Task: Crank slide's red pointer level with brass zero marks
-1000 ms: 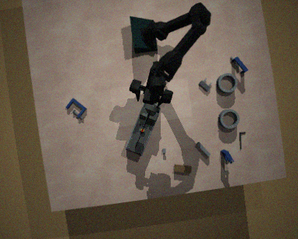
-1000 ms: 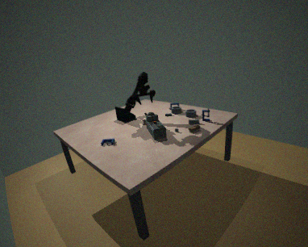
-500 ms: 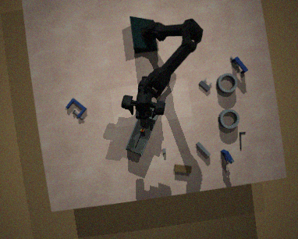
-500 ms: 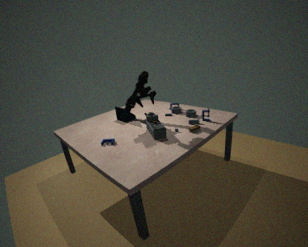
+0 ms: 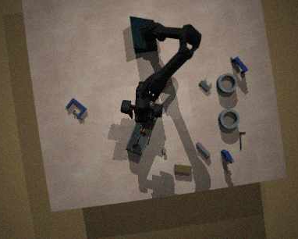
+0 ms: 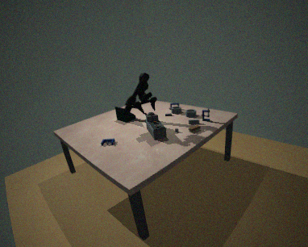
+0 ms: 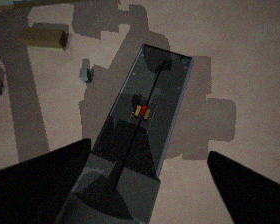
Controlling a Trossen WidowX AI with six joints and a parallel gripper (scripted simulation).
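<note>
Now: the dark handle 12 cm behind my gripper tip, 6 cm to the left of it and 6 cm below it. From my gripper tip the other things lie so: small grey cube (18 cm ahead, 14 cm below, 10 cm to the left); red pointer (7 cm below, 6 cm ahead, 1 cm to the right); brown block (28 cm ahead, 18 cm to the left, 14 cm below).
</note>
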